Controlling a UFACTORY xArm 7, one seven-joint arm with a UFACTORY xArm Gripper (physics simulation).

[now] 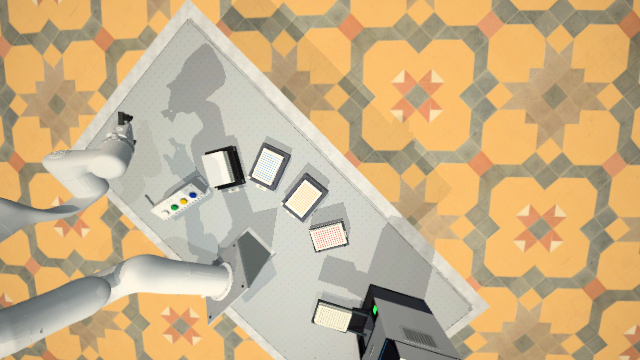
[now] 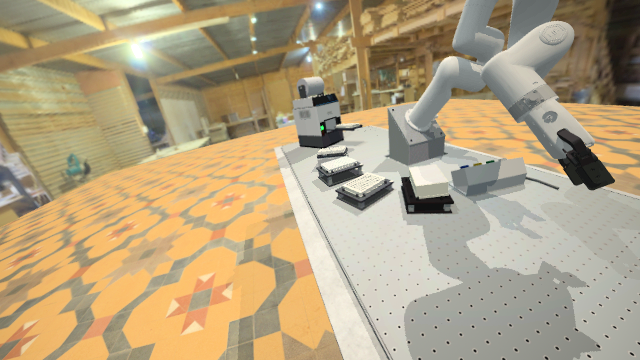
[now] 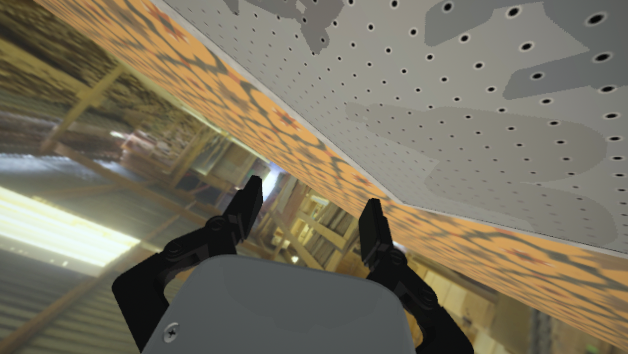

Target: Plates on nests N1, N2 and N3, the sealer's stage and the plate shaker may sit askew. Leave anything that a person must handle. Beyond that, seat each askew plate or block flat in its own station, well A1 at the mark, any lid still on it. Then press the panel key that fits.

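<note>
My gripper (image 1: 125, 118) (image 2: 589, 166) (image 3: 313, 199) is open and empty, raised over the bench end, away from the plates. A plate with blue wells (image 1: 268, 165) (image 2: 367, 184) and one with orange wells (image 1: 305, 197) (image 2: 341, 165) rest on dark nests. A plate with red wells (image 1: 328, 236) (image 2: 332, 151) is beyond them. A pale plate (image 1: 332, 317) (image 2: 348, 126) is on the sealer's stage. A white block (image 1: 215, 169) (image 2: 429, 181) sits visibly tilted on a black base (image 1: 236, 167) (image 2: 428, 205). Exact seating of the plates, A1 marks and nest labels are too small to tell.
The key panel (image 1: 182, 201) (image 2: 475, 179) has white, green, yellow and blue keys and a cable. The sealer (image 1: 412, 320) (image 2: 320, 115) shows a green light. The arm's wedge mount (image 1: 250, 255) (image 2: 415, 140) stands between panel and sealer on the perforated bench (image 1: 295, 295) (image 2: 400, 280) (image 3: 325, 100).
</note>
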